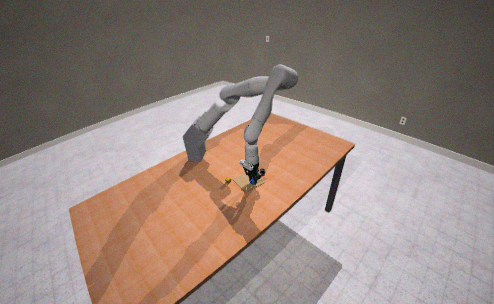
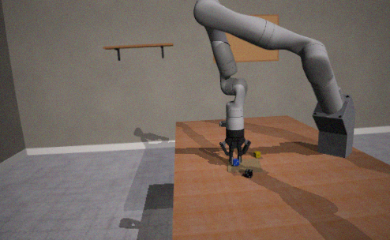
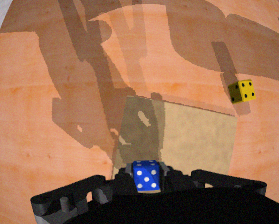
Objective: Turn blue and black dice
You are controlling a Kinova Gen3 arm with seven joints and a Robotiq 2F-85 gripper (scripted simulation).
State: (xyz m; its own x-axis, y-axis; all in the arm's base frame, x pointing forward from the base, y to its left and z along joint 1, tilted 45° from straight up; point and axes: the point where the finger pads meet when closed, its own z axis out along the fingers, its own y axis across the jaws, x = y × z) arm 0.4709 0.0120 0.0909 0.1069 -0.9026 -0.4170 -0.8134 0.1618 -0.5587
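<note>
My gripper is now 10 mm above the blue die. The rest, counted from my hand: yellow die: 110 mm behind, 100 mm to the right, 20 mm below; then tan mat: 40 mm behind, 30 mm below; then black die: 110 mm to the left, 40 mm behind, 20 mm below.
</note>
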